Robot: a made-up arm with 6 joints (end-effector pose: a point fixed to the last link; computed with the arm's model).
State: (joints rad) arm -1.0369 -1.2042 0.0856 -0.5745 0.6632 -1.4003
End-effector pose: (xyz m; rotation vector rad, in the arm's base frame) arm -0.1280 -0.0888 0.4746 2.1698 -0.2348 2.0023
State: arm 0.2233 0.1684 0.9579 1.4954 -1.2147 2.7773
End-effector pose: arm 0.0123 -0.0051 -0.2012 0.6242 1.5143 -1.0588
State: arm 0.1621 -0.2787 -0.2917 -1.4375 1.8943 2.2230
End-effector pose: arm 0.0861 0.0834 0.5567 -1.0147 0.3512 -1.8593
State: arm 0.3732 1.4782 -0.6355 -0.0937 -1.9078 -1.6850
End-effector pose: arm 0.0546 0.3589 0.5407 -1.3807 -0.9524 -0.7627
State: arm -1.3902 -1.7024 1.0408 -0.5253 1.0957 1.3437
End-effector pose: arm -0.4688 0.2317 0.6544 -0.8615 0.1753 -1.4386
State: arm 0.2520 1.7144 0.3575 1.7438 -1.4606 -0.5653
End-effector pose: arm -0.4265 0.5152 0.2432 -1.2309 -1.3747 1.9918
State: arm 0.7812 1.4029 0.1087 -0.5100 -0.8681 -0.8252
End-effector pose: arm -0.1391 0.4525 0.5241 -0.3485 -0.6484 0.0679
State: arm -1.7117 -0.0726 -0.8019 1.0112 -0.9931 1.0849
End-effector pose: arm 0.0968 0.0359 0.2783 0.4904 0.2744 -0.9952
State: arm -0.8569 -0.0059 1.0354 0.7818 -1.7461 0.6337
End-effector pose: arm -0.1251 -0.0947 -0.2062 -1.0895 2.3631 -0.0335
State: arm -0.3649 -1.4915 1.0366 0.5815 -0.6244 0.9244
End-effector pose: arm -0.4878 -0.2837 0.5300 -1.4812 1.4489 -2.0729
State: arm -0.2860 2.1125 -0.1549 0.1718 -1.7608 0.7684
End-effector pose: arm -0.0006 0.4651 0.7039 0.3354 -0.7094 0.7922
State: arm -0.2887 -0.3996 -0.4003 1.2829 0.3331 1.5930
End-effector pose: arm 0.0170 0.0302 0.1010 1.4191 0.2456 -0.6704
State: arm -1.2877 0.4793 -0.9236 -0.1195 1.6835 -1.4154
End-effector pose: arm 0.0495 -0.0315 0.4339 1.3713 -0.4993 -1.2256
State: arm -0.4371 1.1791 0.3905 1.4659 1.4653 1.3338
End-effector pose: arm 0.0559 0.5153 0.0192 2.1585 0.5298 -0.9905
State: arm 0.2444 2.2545 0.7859 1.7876 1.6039 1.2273
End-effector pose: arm -0.4605 0.4654 0.2690 1.3653 1.8083 -0.1266
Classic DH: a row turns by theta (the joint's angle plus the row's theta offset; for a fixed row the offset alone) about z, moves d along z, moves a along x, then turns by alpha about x. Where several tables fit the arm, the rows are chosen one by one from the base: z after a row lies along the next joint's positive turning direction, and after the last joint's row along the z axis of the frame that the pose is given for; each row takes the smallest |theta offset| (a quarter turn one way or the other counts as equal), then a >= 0, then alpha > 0; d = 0 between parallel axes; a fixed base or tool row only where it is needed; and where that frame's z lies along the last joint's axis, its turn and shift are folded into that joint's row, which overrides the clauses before.
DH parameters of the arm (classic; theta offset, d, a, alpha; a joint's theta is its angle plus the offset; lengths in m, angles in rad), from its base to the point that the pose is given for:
base (fixed): 1.5374 0 0.1409 0
joint 1: -0.0067 0.4696 0.0331 0.947
joint 2: -0.9534 -0.8444 0.0347 -2.6684
joint 3: 0.6588 -0.7928 -0.0272 1.1523
joint 4: 0.2549 0.34 0.0684 1.8543
joint 5: 1.4023 0.2126 -0.0288 -0.5557
joint 6: -0.2391 0.0633 0.0068 -1.2048
tool (fixed): -1.6092 0.0214 0 0

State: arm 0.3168 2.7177 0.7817 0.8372 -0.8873 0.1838
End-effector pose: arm -0.5727 0.4476 0.7043 0.1008 -0.7111 1.7789
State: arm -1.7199 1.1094 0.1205 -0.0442 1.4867 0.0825
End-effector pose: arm 0.3428 -0.0858 0.2855 1.5589 -1.4952 -1.0244
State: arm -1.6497 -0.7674 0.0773 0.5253 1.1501 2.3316
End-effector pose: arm -0.3582 0.0977 0.1662 0.3879 -2.0715 -0.7457
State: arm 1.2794 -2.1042 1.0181 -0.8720 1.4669 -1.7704
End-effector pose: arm 0.2899 -0.1346 0.7418 -1.7004 -2.0226 -1.5251
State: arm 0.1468 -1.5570 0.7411 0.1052 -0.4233 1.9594
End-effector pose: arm -0.0502 -0.3793 0.5504 -0.7753 0.0507 -0.8415
